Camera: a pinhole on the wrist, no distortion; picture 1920 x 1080 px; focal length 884.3 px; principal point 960.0 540.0 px. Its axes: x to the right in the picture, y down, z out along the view. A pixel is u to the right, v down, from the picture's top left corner.
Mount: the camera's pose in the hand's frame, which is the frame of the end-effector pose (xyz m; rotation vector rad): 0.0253 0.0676 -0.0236 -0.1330 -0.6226 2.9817
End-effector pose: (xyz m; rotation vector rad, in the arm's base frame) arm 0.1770 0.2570 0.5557 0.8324 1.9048 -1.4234
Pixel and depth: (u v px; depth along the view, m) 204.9 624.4 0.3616
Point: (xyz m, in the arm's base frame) -0.0796 -0.0410 0.3368
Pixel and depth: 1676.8 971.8 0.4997
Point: 0.2416 -0.1644 1.0107
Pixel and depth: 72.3 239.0 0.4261
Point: -0.0437 -0.1320 0.1344
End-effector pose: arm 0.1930 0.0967 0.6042 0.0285 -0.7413 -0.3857
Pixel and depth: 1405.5 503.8 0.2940
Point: -0.0746 0.1564 0.6796
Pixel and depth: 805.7 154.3 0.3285
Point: 0.0290 0.1713 0.9025
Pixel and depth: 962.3 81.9 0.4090
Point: -0.0643 0.2380 0.9404
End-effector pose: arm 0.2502 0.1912 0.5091 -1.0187 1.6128 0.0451
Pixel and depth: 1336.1 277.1 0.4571
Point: 0.5602 0.5609 0.5170
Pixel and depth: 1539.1 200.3 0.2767
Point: 0.3978 0.4770 0.5304
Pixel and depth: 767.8 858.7 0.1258
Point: 0.3268 0.1937 0.4676
